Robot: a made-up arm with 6 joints.
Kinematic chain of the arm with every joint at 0, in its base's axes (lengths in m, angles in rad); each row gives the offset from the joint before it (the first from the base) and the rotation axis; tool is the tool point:
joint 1: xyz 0 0 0.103 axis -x
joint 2: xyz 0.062 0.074 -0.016 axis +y
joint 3: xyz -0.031 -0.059 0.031 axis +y
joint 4: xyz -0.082 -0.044 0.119 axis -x
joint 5: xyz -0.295 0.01 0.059 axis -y
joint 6: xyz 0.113 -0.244 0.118 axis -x
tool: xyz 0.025 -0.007 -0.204
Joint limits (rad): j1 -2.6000..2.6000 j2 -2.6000..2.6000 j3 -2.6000..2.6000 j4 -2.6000..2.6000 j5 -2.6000..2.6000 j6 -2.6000..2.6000
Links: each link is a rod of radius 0.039 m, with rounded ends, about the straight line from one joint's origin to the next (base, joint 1, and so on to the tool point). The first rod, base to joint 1, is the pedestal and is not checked.
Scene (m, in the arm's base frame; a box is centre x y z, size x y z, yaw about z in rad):
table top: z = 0
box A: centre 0.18 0.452 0.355 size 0.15 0.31 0.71 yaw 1
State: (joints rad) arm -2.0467 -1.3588 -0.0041 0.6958 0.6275 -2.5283
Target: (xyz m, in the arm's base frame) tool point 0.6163 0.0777 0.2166
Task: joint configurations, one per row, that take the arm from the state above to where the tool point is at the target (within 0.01 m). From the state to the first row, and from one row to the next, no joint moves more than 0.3 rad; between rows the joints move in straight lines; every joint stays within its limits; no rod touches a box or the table.
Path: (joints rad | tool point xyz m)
1: -2.1850 -1.5203 -0.1960 0.8035 0.4342 -2.2309 | -0.3145 0.2750 0.4961
2: -2.3234 -1.6819 -0.3880 0.9111 0.2409 -1.9334 | -0.1064 0.2221 0.5298
3: -2.4617 -1.8434 -0.5799 1.0188 0.0476 -1.6360 | 0.0644 0.1601 0.4869
4: -2.6000 -2.0049 -0.7718 1.1265 -0.1456 -1.3386 | 0.1927 0.1258 0.4046
5: -2.6000 -2.1239 -0.8306 1.3205 -0.3903 -1.1092 | 0.2560 0.1586 0.3327
6: -2.6000 -2.2430 -0.8894 1.5145 -0.6349 -0.8797 | 0.3314 0.1944 0.2896
7: -2.6000 -2.3620 -0.9482 1.7085 -0.8796 -0.6503 | 0.4252 0.2046 0.2673
8: -2.6000 -2.4810 -1.0070 1.9025 -1.1242 -0.4209 | 0.5277 0.1677 0.2484
9: -2.6000 -2.6000 -1.0658 2.0965 -1.3689 -0.1915 | 0.6163 0.0777 0.2166

